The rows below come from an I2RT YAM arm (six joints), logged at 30 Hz.
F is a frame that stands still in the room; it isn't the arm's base.
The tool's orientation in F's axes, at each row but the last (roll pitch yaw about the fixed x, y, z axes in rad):
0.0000 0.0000 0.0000
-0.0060 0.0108 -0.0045
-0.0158 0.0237 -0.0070
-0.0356 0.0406 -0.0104
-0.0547 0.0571 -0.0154
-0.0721 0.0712 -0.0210
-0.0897 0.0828 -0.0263
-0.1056 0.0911 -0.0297
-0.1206 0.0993 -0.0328
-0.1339 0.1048 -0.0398
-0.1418 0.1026 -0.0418
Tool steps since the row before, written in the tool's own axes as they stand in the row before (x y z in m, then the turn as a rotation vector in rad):
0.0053 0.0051 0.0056 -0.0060 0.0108 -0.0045
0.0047 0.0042 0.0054 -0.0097 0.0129 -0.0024
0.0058 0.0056 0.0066 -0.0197 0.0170 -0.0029
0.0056 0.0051 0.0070 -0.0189 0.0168 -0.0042
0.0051 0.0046 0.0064 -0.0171 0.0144 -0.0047
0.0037 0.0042 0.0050 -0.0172 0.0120 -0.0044
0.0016 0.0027 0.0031 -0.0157 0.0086 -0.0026
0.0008 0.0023 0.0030 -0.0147 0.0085 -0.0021
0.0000 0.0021 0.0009 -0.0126 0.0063 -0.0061
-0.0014 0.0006 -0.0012 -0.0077 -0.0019 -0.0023
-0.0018 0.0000 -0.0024 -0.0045 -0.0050 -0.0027
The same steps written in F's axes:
0.0053 0.0051 0.0056 -0.0060 0.0108 -0.0045
0.0048 0.0042 0.0053 -0.0097 0.0129 -0.0024
0.0060 0.0057 0.0064 -0.0197 0.0171 -0.0027
0.0059 0.0053 0.0066 -0.0189 0.0168 -0.0040
0.0055 0.0049 0.0058 -0.0172 0.0144 -0.0045
0.0041 0.0045 0.0044 -0.0173 0.0120 -0.0040
0.0019 0.0029 0.0027 -0.0157 0.0087 -0.0020
0.0011 0.0026 0.0027 -0.0147 0.0087 -0.0016
0.0001 0.0022 0.0006 -0.0130 0.0060 -0.0055
-0.0015 0.0005 -0.0011 -0.0080 -0.0019 -0.0012
-0.0020 -0.0003 -0.0022 -0.0049 -0.0051 -0.0015

